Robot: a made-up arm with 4 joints.
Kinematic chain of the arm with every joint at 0, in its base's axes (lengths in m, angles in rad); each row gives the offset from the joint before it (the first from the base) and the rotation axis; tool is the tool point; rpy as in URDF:
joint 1: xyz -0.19 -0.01 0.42 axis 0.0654 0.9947 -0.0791
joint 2: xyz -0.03 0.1 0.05 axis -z
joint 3: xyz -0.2 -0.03 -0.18 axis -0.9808 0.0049 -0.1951
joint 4: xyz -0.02 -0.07 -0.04 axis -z
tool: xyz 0.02 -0.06 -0.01 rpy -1.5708 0 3.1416
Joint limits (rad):
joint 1: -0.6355..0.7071
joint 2: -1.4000..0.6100
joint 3: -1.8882..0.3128
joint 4: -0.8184..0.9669
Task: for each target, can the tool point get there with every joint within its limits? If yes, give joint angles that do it. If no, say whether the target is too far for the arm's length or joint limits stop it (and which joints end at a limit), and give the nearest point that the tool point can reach.
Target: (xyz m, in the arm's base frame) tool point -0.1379 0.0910 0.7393
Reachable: no: joint limits stop it (at a limit: joint 1, joint 2, joint 3) | nearest point -0.4781 0.0859 0.4824 | short by 0.426 m
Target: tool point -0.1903 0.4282 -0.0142
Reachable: no: too far | nearest point -0.2205 0.2474 0.0876 | short by 0.210 m
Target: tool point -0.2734 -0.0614 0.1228
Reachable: yes | joints -0.2363 -0.7703 -1.2978 0.1070
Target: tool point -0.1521 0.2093 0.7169
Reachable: no: joint limits stop it (at a limit: joint 1, joint 2, joint 3, joint 4) | nearest point -0.4690 0.0905 0.4696 | short by 0.419 m
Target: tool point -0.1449 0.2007 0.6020
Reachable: no: joint limits stop it (at a limit: joint 1, joint 2, joint 3, joint 4) | nearest point -0.3996 0.2406 0.3590 | short by 0.354 m
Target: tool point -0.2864 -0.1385 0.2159
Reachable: yes | joints 0.5646 -1.2117 -0.3138 0.1438
